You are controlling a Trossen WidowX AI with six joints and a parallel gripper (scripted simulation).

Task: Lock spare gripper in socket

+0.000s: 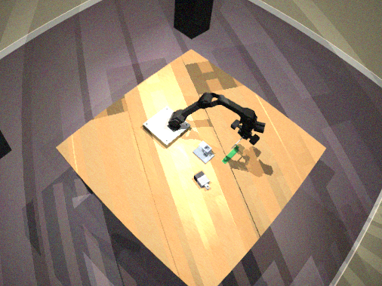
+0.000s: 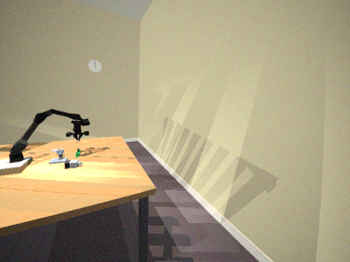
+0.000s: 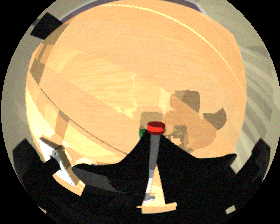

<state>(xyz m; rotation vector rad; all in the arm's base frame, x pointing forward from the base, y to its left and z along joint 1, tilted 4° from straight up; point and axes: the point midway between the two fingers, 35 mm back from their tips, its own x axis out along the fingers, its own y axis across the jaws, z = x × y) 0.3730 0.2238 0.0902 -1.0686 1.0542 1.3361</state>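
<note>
The green strip lies 10 cm to the right of my gripper tip and 7 cm below it. From my gripper tip the other things lie so: spare gripper: 1 cm ahead, 36 cm to the right, 7 cm below; grey mount: 11 cm behind, 22 cm to the right, 4 cm below.
</note>
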